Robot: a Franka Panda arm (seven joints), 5 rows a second.
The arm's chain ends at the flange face. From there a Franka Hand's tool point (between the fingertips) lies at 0.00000 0.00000 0.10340 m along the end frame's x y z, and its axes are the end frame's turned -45 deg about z.
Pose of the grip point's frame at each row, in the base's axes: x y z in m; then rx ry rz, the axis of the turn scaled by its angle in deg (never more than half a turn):
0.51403, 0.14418, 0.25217, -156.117, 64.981, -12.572
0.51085, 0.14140, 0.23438, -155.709, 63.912, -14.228
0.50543, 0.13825, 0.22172, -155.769, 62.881, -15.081
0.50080, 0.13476, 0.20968, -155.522, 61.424, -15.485
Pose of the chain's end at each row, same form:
0.49286, 0.13277, 0.35273, -117.894, 118.301, -5.621
0.48742, 0.12960, 0.33440, -117.704, 116.950, -6.775
0.48094, 0.12630, 0.32146, -118.029, 115.918, -7.409
0.47542, 0.12163, 0.30905, -118.326, 114.472, -7.395

